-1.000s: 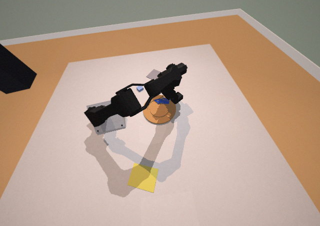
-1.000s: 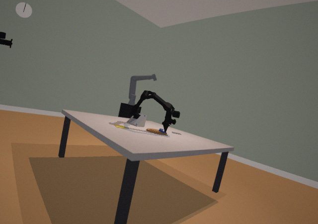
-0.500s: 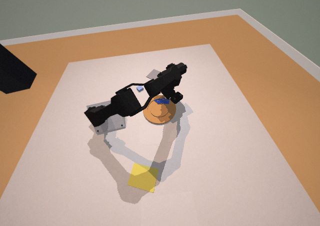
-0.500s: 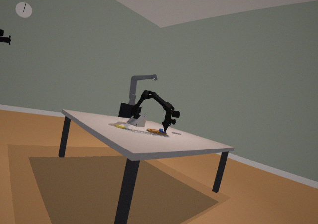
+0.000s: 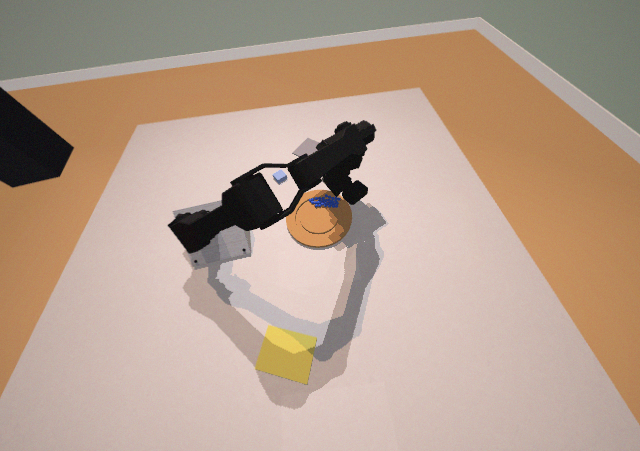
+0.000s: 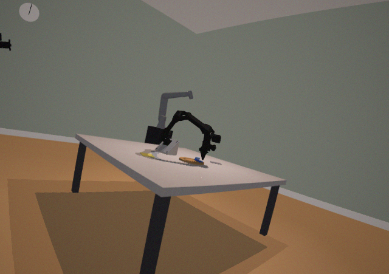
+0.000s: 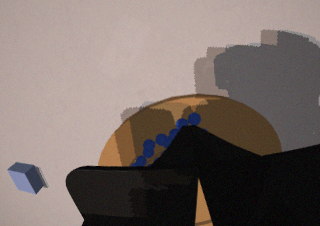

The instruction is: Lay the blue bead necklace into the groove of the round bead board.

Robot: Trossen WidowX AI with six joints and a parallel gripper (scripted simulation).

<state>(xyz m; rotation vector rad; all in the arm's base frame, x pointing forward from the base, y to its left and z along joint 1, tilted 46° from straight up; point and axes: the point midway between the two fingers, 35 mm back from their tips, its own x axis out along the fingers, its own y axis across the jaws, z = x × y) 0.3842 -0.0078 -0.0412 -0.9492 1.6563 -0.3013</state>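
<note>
Now: gripper tip 7 cm past the round bead board, 4 cm to the left of it and 2 cm above it. From my gripper tip the other things lie so: yellow square patch 23 cm behind, 37 cm to the right, 3 cm below; flat grey tile 3 cm behind, 27 cm to the left, 3 cm below; light blue cube 16 cm behind, 16 cm to the left, 2 cm below.
</note>
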